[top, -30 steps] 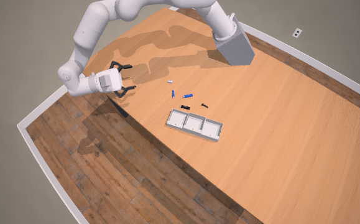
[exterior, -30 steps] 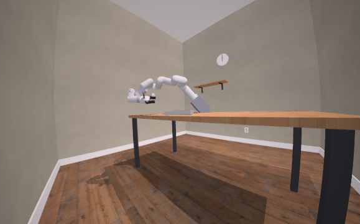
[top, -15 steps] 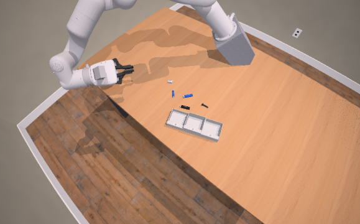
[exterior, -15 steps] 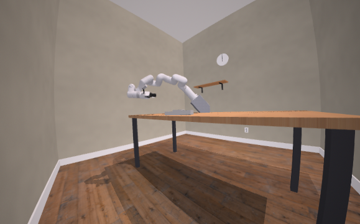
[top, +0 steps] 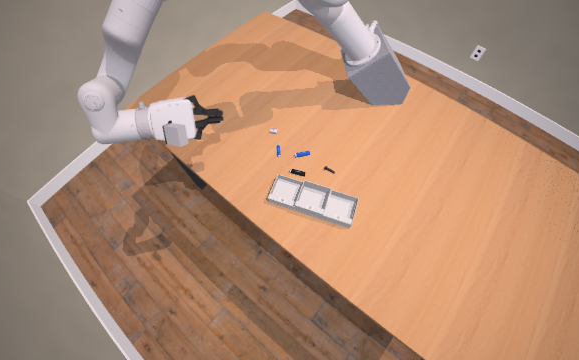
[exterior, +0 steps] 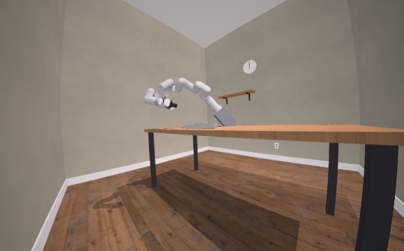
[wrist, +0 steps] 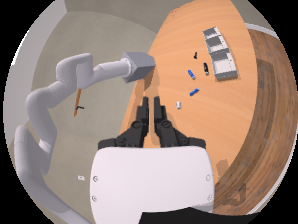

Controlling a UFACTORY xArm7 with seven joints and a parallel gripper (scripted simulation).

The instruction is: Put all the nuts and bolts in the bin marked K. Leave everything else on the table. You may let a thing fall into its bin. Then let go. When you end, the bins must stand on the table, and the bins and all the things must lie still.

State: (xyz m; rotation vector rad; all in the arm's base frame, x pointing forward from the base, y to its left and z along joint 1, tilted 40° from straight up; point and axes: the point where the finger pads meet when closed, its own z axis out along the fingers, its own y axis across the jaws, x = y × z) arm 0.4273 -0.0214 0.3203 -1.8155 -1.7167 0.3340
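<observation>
Right now the bin is 29 cm to the left of my hand, 20 cm below it and 2 cm behind it. The rest, counted from my hand: small black part (22 cm below, 20 cm to the left, 8 cm behind); blue piece (22 cm below, 18 cm to the left, 15 cm behind); grey nut (22 cm below, 17 cm behind, 4 cm to the left).
</observation>
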